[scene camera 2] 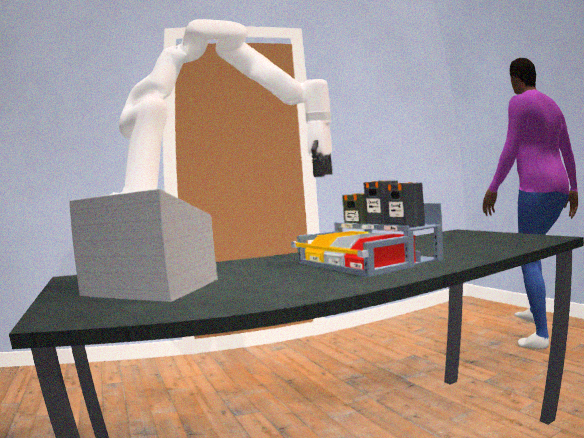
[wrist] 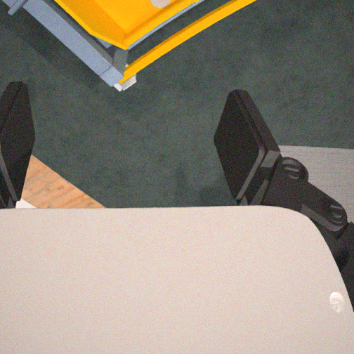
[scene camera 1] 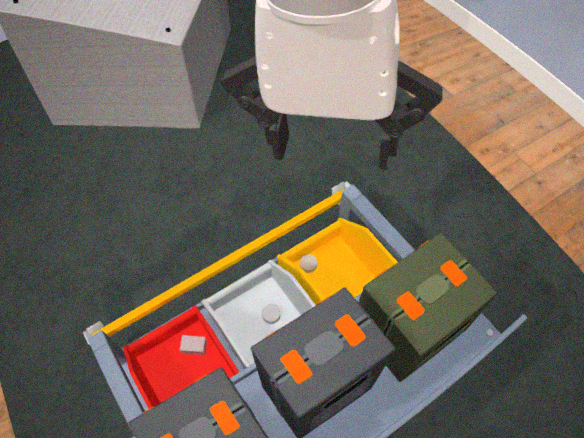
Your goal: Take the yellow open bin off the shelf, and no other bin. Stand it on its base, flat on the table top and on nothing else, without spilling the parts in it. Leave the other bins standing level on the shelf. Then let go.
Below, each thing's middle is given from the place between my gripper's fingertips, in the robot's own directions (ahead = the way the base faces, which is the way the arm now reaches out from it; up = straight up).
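Labels:
Yellow open bin (scene camera 1: 349, 255): 20 mm to the left of my hand, 30 mm ahead, 220 mm below. Red bin (scene camera 1: 159, 369): 200 mm to the right of my hand, 60 mm ahead, 220 mm below. White bin (scene camera 1: 236, 310): 50 mm ahead of my hand, 90 mm to the right, 220 mm below. Yellow bar (scene camera 1: 176, 291): 50 mm behind my hand, 110 mm to the right, 200 mm below.

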